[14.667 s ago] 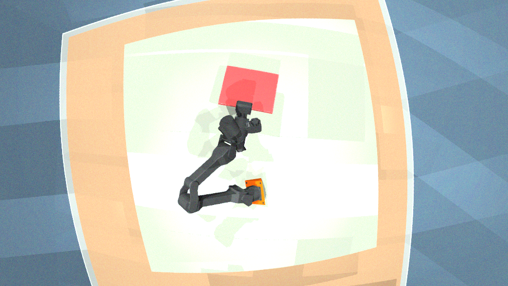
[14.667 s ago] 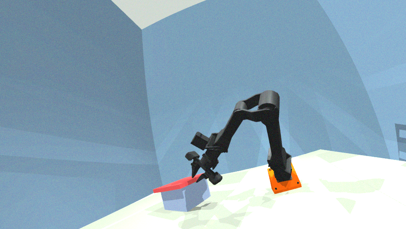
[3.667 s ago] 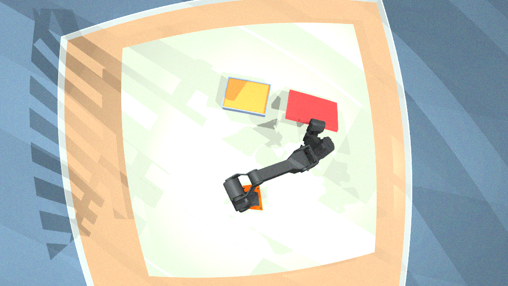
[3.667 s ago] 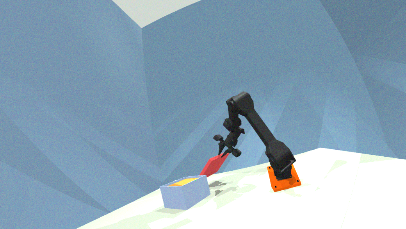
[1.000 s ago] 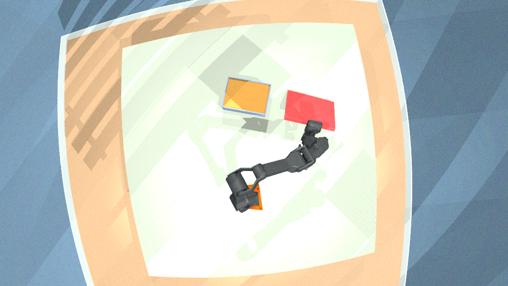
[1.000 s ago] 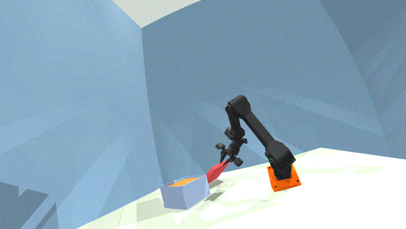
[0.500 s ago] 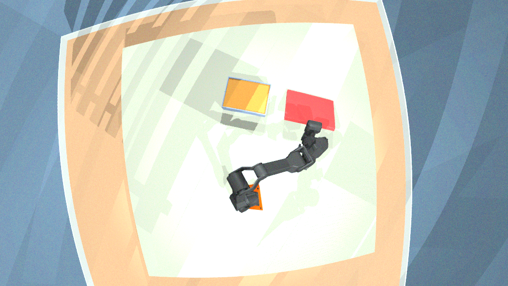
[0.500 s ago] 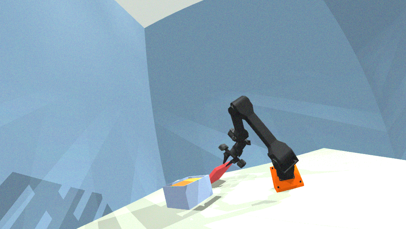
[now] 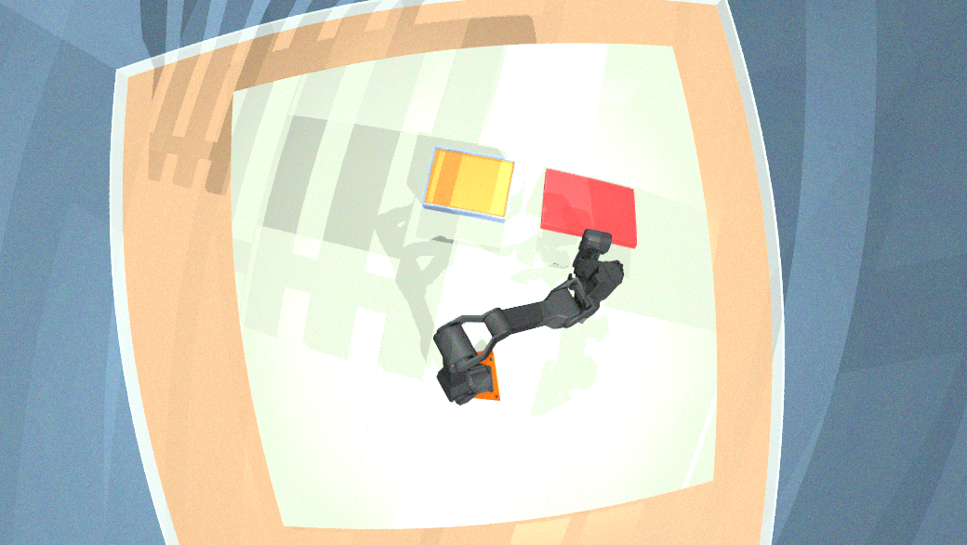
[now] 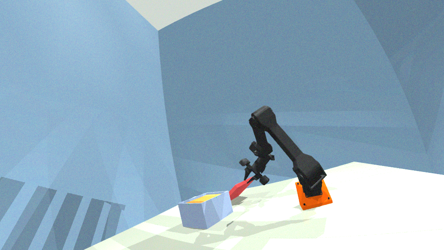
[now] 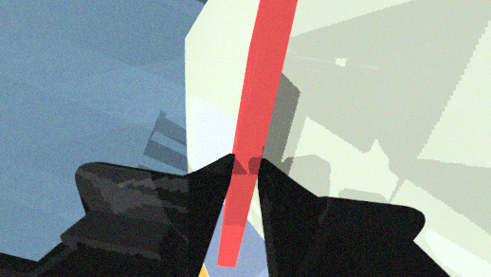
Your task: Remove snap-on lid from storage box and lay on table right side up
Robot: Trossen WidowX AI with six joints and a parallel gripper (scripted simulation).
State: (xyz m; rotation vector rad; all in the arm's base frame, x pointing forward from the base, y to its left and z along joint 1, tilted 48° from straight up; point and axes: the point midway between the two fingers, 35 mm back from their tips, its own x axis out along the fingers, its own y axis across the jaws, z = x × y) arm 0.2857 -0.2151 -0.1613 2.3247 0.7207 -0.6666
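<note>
The red lid lies 7 cm ahead of my gripper tip, 4 cm below it and 2 cm to the right of it. From my gripper tip the other things lie so: storage box: 26 cm to the left, 14 cm ahead, 5 cm below.
</note>
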